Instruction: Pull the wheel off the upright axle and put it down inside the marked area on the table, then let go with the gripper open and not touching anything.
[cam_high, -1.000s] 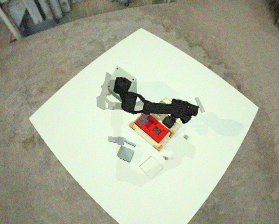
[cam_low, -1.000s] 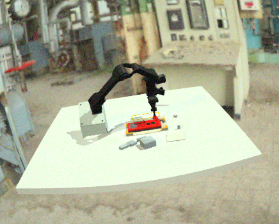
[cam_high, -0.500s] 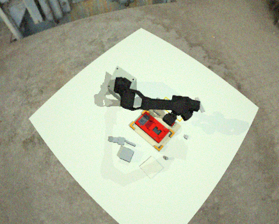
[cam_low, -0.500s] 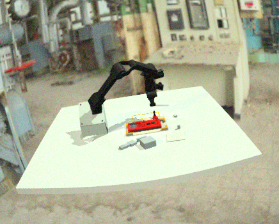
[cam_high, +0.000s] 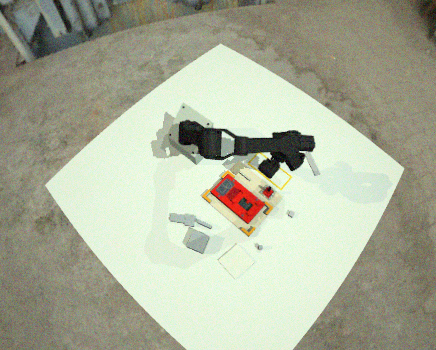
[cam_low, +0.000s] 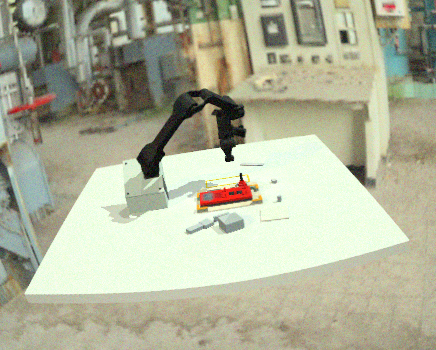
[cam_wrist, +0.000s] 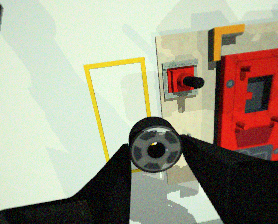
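My gripper tip is now 3 cm short of the axle, 6 cm to the left of it and 8 cm above it. The rest, counted from my gripper tip: grey bar (12 cm ahead, 19 cm to the left, 11 cm below); grey wheel (right at my gripper tip); white plate (11 cm ahead, 37 cm to the right, 11 cm below).
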